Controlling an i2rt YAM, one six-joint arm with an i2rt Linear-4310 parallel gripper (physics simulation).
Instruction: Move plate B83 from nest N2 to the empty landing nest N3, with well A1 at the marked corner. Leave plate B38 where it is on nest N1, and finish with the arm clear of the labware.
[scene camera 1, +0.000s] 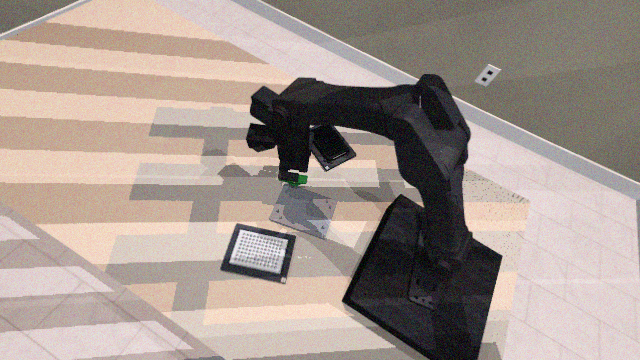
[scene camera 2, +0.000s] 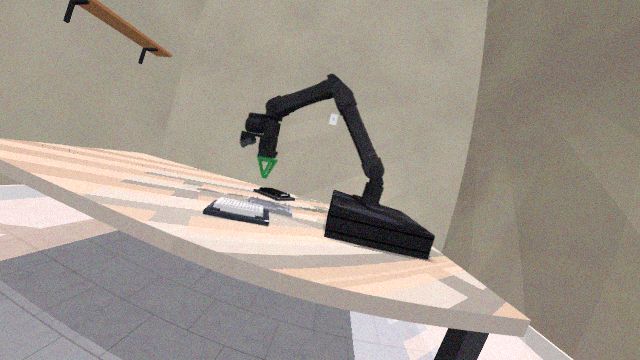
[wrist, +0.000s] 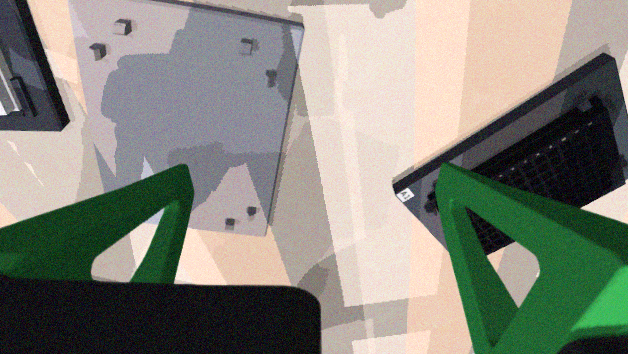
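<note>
The empty landing nest (scene camera 1: 306, 216) (scene camera 2: 272, 206) (wrist: 200, 100) is a flat grey plate with small pegs. A black plate (scene camera 1: 330, 142) (scene camera 2: 274, 192) (wrist: 565, 170) sits in a dark nest (wrist: 510, 117) whose corner is marked A1. A white 96-well plate (scene camera 1: 258, 251) (scene camera 2: 237, 206) (wrist: 7, 90) sits in another dark nest (scene camera 1: 228, 256) (wrist: 39, 85). I cannot read B83, B38 or nest numbers. My gripper (scene camera 1: 295, 184) (scene camera 2: 265, 175) (wrist: 314, 177) is open and empty, well above the table. In the wrist view its fingertips overlap the empty nest and the black plate's nest.
The arm's black base (scene camera 1: 380, 280) (scene camera 2: 377, 225) stands on the wooden table (scene camera 1: 65, 125) (scene camera 2: 320, 272), to the right of the nests in both scene views. A wall shelf (scene camera 2: 122, 27) hangs far behind. Striped shadows cross the table and the empty nest.
</note>
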